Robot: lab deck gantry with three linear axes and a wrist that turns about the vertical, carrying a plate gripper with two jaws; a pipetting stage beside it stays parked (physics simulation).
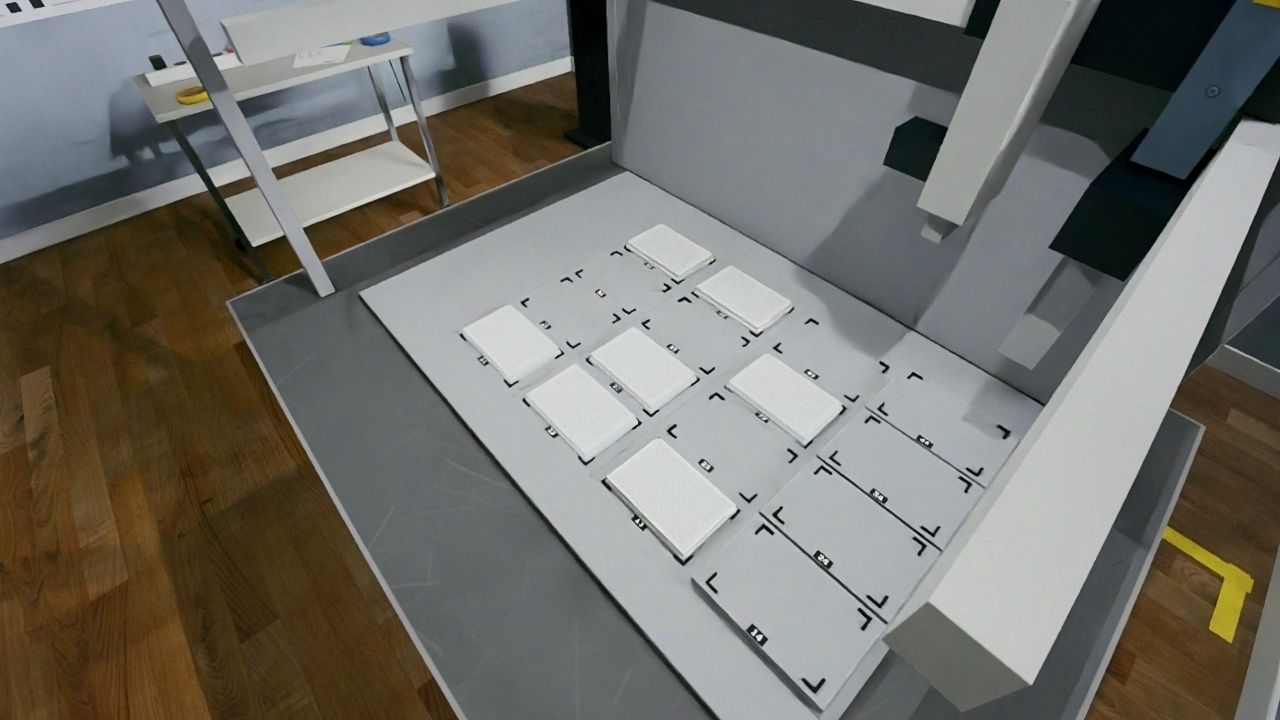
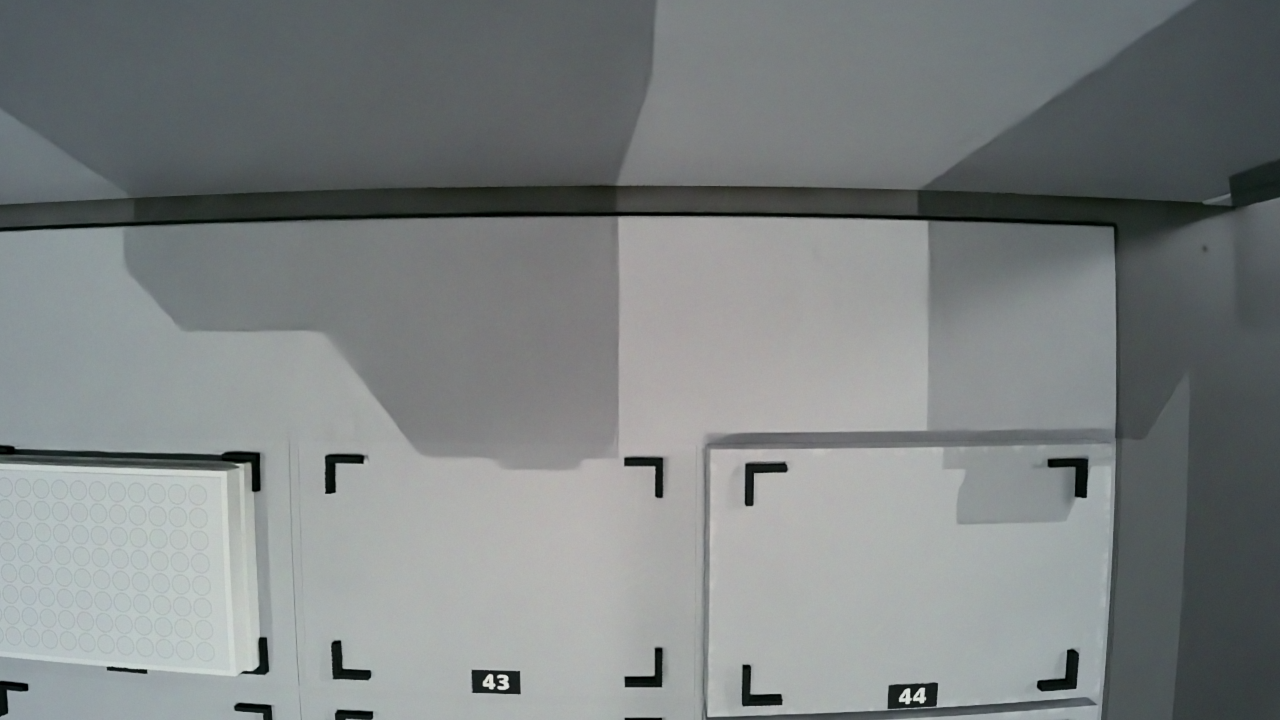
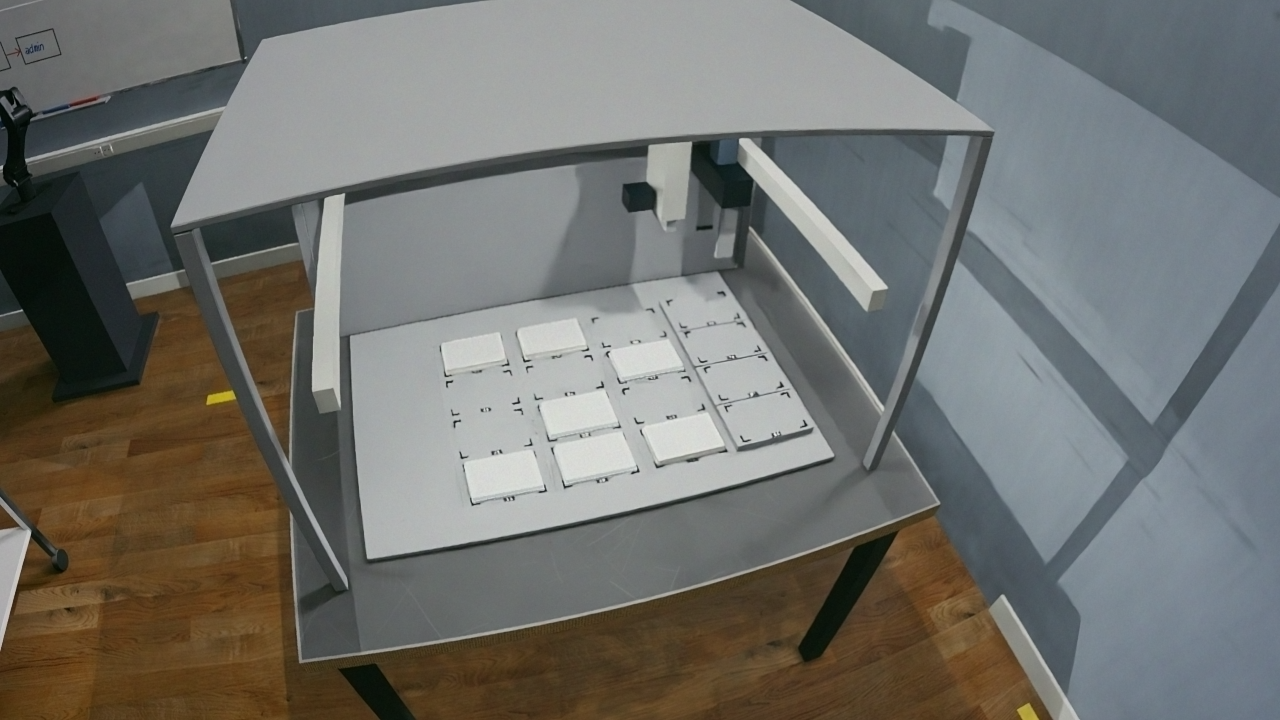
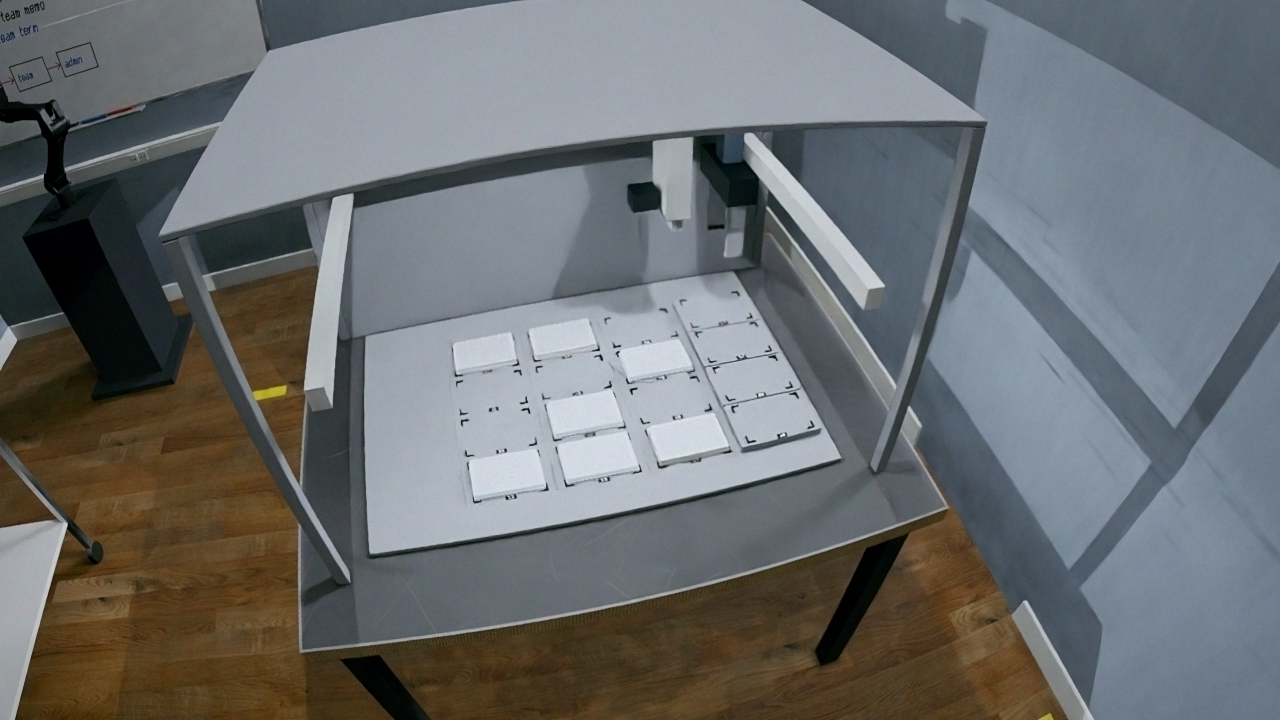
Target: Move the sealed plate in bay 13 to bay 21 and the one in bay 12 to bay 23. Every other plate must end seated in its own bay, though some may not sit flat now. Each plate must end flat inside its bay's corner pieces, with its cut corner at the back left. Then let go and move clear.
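Pixels of known places: gripper, fingertip midpoint: (image 1: 1035, 334) (image 3: 713, 242) (image 4: 724, 241); robot's base, link origin: (image 1: 463, 335) (image 3: 472, 504) (image 4: 475, 501).
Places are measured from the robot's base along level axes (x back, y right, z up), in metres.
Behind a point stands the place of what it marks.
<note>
The sealed white plate in bay 13 (image 1: 671, 497) @(x -0.399, y -0.038, z 0.014 m) (image 3: 682, 438) @(x -0.387, y -0.038, z 0.015 m) (image 4: 688, 438) @(x -0.391, y -0.038, z 0.014 m) and the one in bay 12 (image 1: 581, 411) @(x -0.237, y -0.038, z 0.014 m) (image 3: 595, 457) @(x -0.228, y -0.038, z 0.014 m) (image 4: 598, 457) @(x -0.228, y -0.037, z 0.014 m) sit in the front row. Bay 21 (image 1: 572, 311) @(x -0.067, y -0.152, z 0.000 m) (image 3: 492, 436) @(x -0.064, y -0.142, z 0.000 m) (image 4: 497, 431) @(x -0.063, y -0.153, z 0.000 m) and bay 23 (image 1: 733, 443) @(x -0.394, y -0.152, z 0.000 m) (image 3: 664, 400) @(x -0.393, y -0.148, z 0.000 m) (image 4: 673, 405) @(x -0.393, y -0.135, z 0.000 m) are empty. My gripper (image 1: 1049, 322) @(x -0.580, y -0.403, z 0.160 m) (image 3: 715, 240) @(x -0.580, y -0.403, z 0.160 m) (image 4: 726, 240) @(x -0.580, y -0.403, z 0.160 m) hangs high at the back right, far from both plates, with no plate in it. Its jaws overlap, so their opening cannot be judged. Cut corners and exact flatness are too small to tell.
Other plates stand in bays 11 (image 1: 511, 342) @(x -0.074, y -0.040, z 0.014 m), 22 (image 1: 642, 368) @(x -0.236, y -0.144, z 0.014 m), 33 (image 1: 785, 398) @(x -0.399, y -0.244, z 0.016 m), 41 (image 1: 669, 251) @(x -0.072, y -0.356, z 0.014 m) and 42 (image 1: 742, 298) @(x -0.233, y -0.355, z 0.014 m) (image 2: 107, 564) @(x -0.236, y -0.366, z 0.014 m). Raised bays 14 to 44 (image 1: 787, 617) @(x -0.566, y -0.031, z 0.014 m) (image 2: 904, 573) @(x -0.551, y -0.367, z 0.015 m) line the right. The white pipetting stage (image 1: 1011, 107) (image 3: 669, 183) hangs left of my gripper.
</note>
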